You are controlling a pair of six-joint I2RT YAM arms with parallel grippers.
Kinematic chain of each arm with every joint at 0, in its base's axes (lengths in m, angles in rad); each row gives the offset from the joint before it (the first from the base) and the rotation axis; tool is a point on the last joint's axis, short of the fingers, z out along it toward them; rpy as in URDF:
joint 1: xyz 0 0 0.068 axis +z
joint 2: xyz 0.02 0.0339 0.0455 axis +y
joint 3: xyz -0.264 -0.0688 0 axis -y
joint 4: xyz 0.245 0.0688 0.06 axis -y
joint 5: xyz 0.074 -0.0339 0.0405 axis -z
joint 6: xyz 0.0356 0 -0.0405 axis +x
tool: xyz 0 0 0 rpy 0 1.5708 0
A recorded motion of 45 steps. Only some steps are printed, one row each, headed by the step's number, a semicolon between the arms.
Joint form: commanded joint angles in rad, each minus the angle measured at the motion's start. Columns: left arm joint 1, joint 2, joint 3, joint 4, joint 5, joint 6; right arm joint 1, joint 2, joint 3, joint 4, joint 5, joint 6.
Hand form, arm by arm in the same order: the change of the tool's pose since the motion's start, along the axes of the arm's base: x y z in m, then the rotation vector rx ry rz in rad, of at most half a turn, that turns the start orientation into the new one. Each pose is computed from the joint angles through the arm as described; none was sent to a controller.
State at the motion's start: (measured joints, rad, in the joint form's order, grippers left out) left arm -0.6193 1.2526 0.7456 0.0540 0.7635 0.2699; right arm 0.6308 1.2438 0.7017 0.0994 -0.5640 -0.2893
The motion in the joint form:
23: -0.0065 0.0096 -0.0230 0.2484 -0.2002 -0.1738; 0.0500 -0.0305 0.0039 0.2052 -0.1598 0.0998
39: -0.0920 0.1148 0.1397 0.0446 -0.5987 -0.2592; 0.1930 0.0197 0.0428 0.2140 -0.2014 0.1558
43: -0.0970 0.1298 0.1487 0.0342 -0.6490 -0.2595; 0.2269 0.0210 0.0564 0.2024 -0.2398 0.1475
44: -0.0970 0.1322 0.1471 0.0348 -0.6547 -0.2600; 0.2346 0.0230 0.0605 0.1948 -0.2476 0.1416
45: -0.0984 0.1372 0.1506 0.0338 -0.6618 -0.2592; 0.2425 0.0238 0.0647 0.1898 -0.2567 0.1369
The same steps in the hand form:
23: 0.0116 -0.0036 0.0121 -0.1127 -0.0515 0.2278; -0.0123 0.0133 0.0299 0.2096 -0.0647 0.1760
39: 0.0272 -0.0316 0.0167 0.0521 0.0232 0.5473; -0.0346 0.0477 0.0314 0.2287 0.0157 0.3436
43: 0.0297 -0.0334 0.0143 0.0762 0.0175 0.5892; -0.0428 0.0542 0.0348 0.2342 0.0202 0.4164
44: 0.0300 -0.0335 0.0130 0.0801 0.0181 0.5946; -0.0445 0.0559 0.0350 0.2315 0.0216 0.4326
45: 0.0307 -0.0343 0.0127 0.0841 0.0165 0.5995; -0.0464 0.0574 0.0358 0.2316 0.0215 0.4502

